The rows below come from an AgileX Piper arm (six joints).
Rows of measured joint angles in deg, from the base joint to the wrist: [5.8, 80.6, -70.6, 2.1, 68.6, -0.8]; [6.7, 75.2, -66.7, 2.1, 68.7, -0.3]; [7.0, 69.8, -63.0, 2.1, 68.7, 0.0]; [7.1, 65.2, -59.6, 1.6, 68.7, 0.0]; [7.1, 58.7, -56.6, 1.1, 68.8, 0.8]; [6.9, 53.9, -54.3, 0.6, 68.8, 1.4]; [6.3, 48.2, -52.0, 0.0, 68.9, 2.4]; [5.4, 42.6, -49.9, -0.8, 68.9, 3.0]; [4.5, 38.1, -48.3, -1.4, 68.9, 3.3]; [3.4, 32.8, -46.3, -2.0, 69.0, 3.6]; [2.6, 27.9, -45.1, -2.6, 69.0, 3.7]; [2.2, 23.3, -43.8, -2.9, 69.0, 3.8]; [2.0, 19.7, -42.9, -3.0, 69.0, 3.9]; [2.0, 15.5, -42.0, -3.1, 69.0, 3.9]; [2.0, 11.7, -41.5, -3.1, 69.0, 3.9]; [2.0, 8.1, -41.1, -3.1, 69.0, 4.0]
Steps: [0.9, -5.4, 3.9, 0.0, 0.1, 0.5]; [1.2, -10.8, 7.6, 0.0, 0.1, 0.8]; [1.3, -15.4, 11.0, -0.5, 0.1, 0.8]; [1.3, -21.9, 14.0, -1.0, 0.2, 1.6]; [1.1, -26.7, 16.3, -1.5, 0.2, 2.2]; [0.5, -32.4, 18.6, -2.1, 0.3, 3.2]; [-0.4, -38.0, 20.7, -2.9, 0.3, 3.8]; [-1.3, -42.5, 22.3, -3.5, 0.3, 4.1]; [-2.4, -47.8, 24.3, -4.1, 0.4, 4.4]; [-3.2, -52.7, 25.5, -4.7, 0.4, 4.5]; [-3.6, -57.3, 26.8, -5.0, 0.4, 4.6]; [-3.8, -60.9, 27.7, -5.1, 0.4, 4.7]; [-3.8, -65.1, 28.6, -5.2, 0.4, 4.7]; [-3.8, -68.9, 29.1, -5.2, 0.4, 4.7]; [-3.8, -72.5, 29.5, -5.2, 0.4, 4.8]
